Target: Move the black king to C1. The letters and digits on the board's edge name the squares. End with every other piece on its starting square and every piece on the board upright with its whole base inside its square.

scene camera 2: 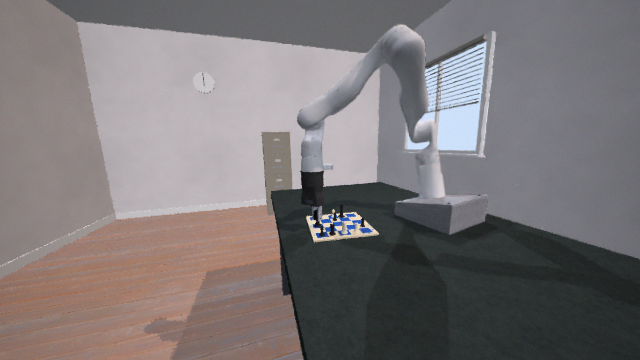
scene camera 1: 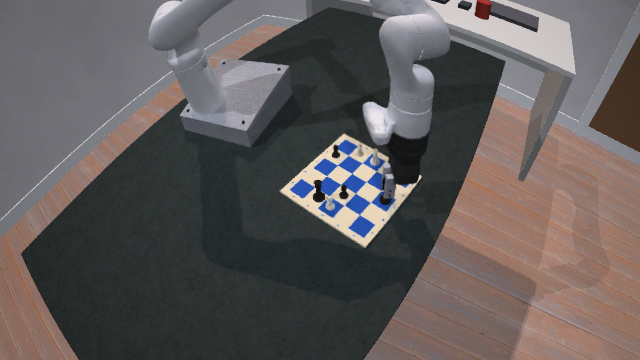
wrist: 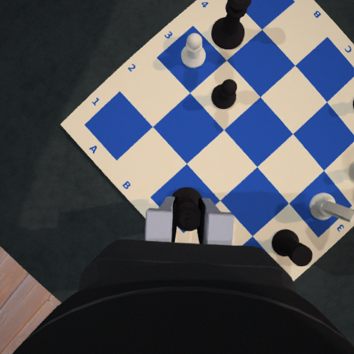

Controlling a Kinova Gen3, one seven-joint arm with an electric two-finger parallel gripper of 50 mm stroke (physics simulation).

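Seen in the pictures: gripper, fingertip midpoint: [scene camera 2: 317, 219] [scene camera 1: 387, 192]; arm's base, link origin: [scene camera 2: 431, 196] [scene camera 1: 209, 102].
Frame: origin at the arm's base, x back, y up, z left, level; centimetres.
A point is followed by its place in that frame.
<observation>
The black king [scene camera 1: 385, 200] {x -50.8, y -5.0, z -9.7 cm} [scene camera 2: 317, 224] {x -51.0, y -5.1, z -8.1 cm} [wrist: 188, 219] is upright between the fingers of my gripper [scene camera 1: 388, 191] {x -50.8, y -3.6, z -8.7 cm} [scene camera 2: 317, 214] {x -50.8, y -3.6, z -8.7 cm} [wrist: 187, 213], which is shut on it. Its base is over the blue square C1 of the blue and cream board [scene camera 1: 364, 243] {x -50.1, y -6.1, z -19.9 cm} [wrist: 75, 124] and looks to lie inside that square. The base is at or very close to the board's surface; I cannot tell whether it touches. The fingers hide part of the king, and the gripper body hides the E1 corner in the wrist view.
A tall black piece [scene camera 1: 318, 192] {x -37.9, y -3.9, z -13.6 cm} [wrist: 228, 32] stands on A4, a white pawn [scene camera 1: 330, 204] {x -41.0, y -4.8, z -14.8 cm} [wrist: 193, 54] on A3, a black pawn [scene camera 1: 343, 192] {x -42.2, y -4.7, z -11.2 cm} [wrist: 223, 96] on B3. A black piece [wrist: 289, 244] stands on E2, a white piece [scene camera 1: 375, 158] {x -45.6, y -3.5, z -1.0 cm} [wrist: 322, 206] on E3.
</observation>
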